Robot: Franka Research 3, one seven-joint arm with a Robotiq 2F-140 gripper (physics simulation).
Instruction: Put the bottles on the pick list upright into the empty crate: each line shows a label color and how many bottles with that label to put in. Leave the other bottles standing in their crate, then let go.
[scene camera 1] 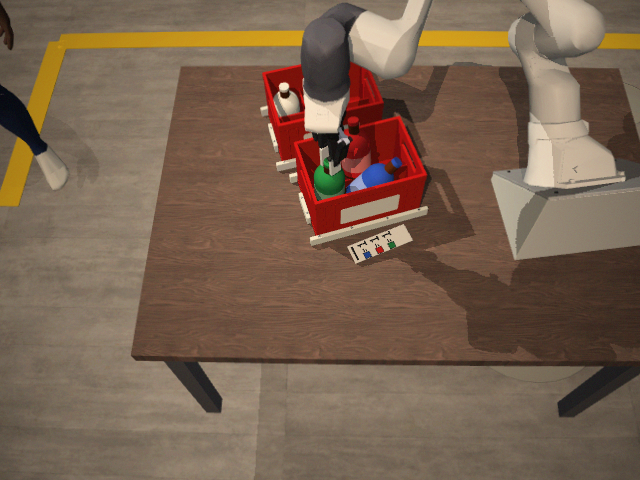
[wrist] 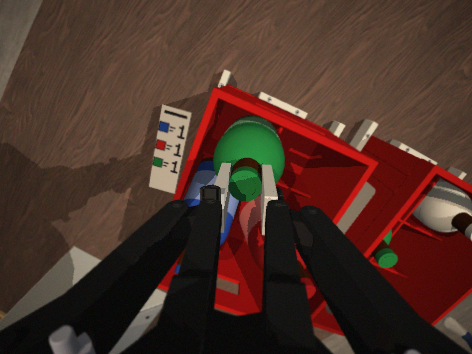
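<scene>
My gripper (scene camera 1: 329,159) (wrist: 246,178) is shut on the neck of a green bottle (scene camera 1: 329,180) (wrist: 249,145), which stands about upright inside the near red crate (scene camera 1: 370,209) (wrist: 295,118), at its left front corner in the scene view. A blue bottle (scene camera 1: 373,177) (wrist: 201,181) leans tilted in the same crate, its cap toward the right wall. A red bottle (scene camera 1: 356,151) stands behind them; the fingers partly hide it in the wrist view. The pick list (scene camera 1: 380,243) (wrist: 170,149) shows blue 1, red 1, green 1. Whether the green bottle touches the crate floor is hidden.
The other red crate (scene camera 1: 373,109) (wrist: 400,187) stands directly behind, partly under the arm. It holds a white bottle (scene camera 1: 286,101) (wrist: 440,207) and another green-capped bottle (wrist: 386,257). White strips (scene camera 1: 369,225) (wrist: 283,105) lie along the crates' outer sides. The robot base stands at the right.
</scene>
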